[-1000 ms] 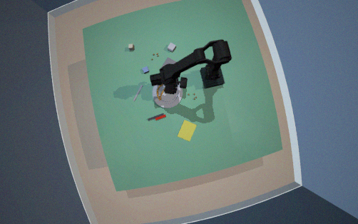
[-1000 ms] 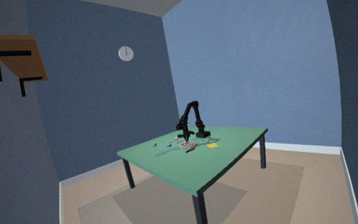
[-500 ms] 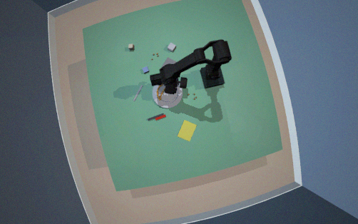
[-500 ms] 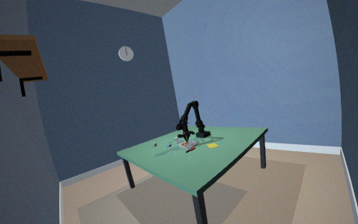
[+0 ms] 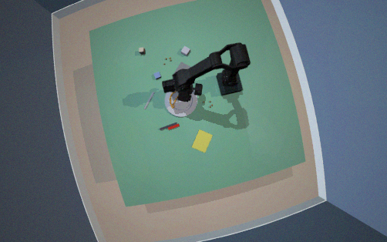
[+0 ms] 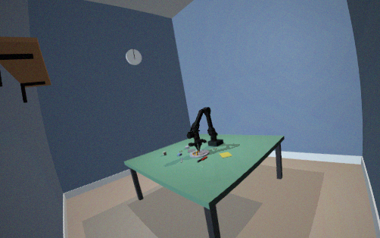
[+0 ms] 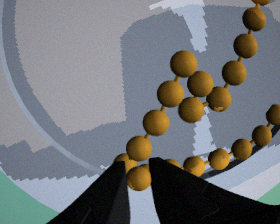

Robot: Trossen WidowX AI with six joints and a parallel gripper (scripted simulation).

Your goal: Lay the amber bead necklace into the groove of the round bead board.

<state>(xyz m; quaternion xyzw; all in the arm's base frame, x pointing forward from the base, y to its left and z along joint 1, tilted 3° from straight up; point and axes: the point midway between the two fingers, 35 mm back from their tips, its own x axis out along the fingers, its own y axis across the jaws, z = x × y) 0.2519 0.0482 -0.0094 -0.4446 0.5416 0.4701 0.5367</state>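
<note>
Right now the round grey bead board is 30 mm ahead of my gripper tip, 50 mm to the left of it and 10 mm below it. The rest, counted from my gripper tip: blue block (170 mm ahead, 110 mm to the right, 10 mm below); red-handled tool (100 mm ahead, 210 mm to the left, 10 mm below); grey plate (20 mm ahead, 130 mm to the right, 20 mm below).
</note>
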